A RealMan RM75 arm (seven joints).
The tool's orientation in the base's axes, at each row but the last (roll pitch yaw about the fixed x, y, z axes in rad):
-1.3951 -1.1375 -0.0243
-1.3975 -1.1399 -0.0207
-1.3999 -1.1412 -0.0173
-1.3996 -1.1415 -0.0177
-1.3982 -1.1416 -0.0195
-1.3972 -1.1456 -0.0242
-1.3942 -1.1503 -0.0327
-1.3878 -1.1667 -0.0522
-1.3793 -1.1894 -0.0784
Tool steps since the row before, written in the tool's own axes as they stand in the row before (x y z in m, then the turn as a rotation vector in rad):
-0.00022 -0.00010 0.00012 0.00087 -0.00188 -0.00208
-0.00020 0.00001 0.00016 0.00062 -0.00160 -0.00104
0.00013 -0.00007 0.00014 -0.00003 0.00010 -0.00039
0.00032 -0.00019 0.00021 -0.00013 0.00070 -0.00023
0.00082 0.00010 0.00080 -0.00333 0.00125 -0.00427
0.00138 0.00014 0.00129 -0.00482 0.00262 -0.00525
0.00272 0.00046 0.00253 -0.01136 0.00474 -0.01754
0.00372 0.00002 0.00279 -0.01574 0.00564 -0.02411
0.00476 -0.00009 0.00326 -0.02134 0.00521 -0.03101
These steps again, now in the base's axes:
-0.00020 0.00011 -0.00015 -0.00104 -0.00235 0.00141
-0.00010 0.00016 -0.00017 -0.00104 -0.00128 0.00115
-0.00003 0.00013 0.00016 0.00013 -0.00037 -0.00010
-0.00007 0.00018 0.00038 0.00061 -0.00012 -0.00042
0.00032 0.00080 0.00076 0.00032 -0.00400 -0.00385
0.00052 0.00128 0.00129 0.00107 -0.00475 -0.00583
0.00120 0.00253 0.00248 0.00190 -0.01651 -0.01353
0.00116 0.00269 0.00361 0.00176 -0.02280 -0.01838
0.00136 0.00309 0.00468 -0.00003 -0.02954 -0.02391

